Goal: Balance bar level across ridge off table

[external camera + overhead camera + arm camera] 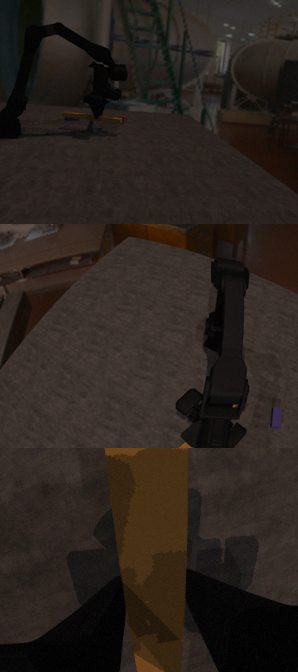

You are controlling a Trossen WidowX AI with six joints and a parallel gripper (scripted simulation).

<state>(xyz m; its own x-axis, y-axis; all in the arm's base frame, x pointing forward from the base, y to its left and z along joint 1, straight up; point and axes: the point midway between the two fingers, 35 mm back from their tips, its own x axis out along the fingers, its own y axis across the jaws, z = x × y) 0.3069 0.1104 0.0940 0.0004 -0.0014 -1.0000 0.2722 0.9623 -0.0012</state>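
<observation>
My gripper tip is now 3 cm past the orange bar and 1 cm to the right of it. The rest, counted from my gripper tip: small purple block 20 cm to the left, 13 cm behind, 5 cm below; small red block 20 cm to the left, 11 cm ahead, 4 cm below.
</observation>
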